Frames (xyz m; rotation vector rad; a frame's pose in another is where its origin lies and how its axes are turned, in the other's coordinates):
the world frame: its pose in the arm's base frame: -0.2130 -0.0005 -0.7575 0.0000 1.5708 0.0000
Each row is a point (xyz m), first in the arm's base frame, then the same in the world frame.
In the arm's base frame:
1: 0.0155 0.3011 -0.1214
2: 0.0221 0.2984 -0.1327
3: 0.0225 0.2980 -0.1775
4: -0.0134 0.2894 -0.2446
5: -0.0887 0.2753 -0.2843
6: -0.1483 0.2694 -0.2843
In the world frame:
1: -0.6361 0.3016 0.2285
2: -0.6248 0.2989 0.2351
3: -0.5800 0.2985 0.2355
4: -0.5129 0.2899 0.1996
5: -0.4732 0.2758 0.1243
6: -0.4732 0.2699 0.0647

